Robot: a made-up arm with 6 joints.
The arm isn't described. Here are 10 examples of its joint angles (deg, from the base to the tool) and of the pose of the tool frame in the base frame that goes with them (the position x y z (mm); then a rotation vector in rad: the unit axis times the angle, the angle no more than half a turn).
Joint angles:
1: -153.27 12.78 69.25 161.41 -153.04 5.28
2: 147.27 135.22 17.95 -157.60 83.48 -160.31
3: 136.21 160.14 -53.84 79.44 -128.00 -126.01
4: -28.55 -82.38 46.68 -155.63 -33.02 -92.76
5: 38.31 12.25 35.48 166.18 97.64 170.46
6: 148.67 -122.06 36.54 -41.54 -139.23 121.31
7: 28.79 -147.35 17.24 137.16 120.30 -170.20
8: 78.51 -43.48 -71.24 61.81 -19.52 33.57
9: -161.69 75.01 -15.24 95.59 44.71 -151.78
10: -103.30 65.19 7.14 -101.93 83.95 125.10
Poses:
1: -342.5 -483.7 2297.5 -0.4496 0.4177 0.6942
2: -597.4 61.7 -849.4 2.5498 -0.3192 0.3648
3: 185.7 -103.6 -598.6 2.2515 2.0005 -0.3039
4: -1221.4 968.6 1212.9 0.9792 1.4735 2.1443
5: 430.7 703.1 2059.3 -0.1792 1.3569 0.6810
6: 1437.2 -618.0 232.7 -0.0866 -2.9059 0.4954
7: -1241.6 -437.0 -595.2 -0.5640 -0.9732 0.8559
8: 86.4 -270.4 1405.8 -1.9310 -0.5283 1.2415
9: -1437.0 -505.6 271.0 -2.4945 1.2720 1.3503
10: -222.0 -1202.6 413.5 -0.5927 -2.1324 2.0894
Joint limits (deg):
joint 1: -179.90..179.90
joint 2: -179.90..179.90
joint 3: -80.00..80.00
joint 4: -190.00..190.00
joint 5: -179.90..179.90
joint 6: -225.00..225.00
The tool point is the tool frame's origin. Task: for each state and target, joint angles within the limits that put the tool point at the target. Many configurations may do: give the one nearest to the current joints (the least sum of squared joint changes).
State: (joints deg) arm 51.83 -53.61 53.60 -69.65 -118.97 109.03
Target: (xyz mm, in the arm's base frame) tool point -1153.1 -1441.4 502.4
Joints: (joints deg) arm 45.13 -100.30 80.00 -47.04 -118.97 109.03
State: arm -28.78 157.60 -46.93 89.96 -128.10 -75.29
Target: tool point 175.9 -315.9 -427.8
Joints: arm -46.11 130.03 -64.43 71.67 -128.10 -75.29
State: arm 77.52 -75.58 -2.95 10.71 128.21 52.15
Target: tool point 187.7 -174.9 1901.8
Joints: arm 69.03 -29.70 -19.26 35.78 128.21 52.15
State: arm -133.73 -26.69 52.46 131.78 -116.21 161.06
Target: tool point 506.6 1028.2 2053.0
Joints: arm -109.63 -37.79 61.97 116.68 -116.21 161.06
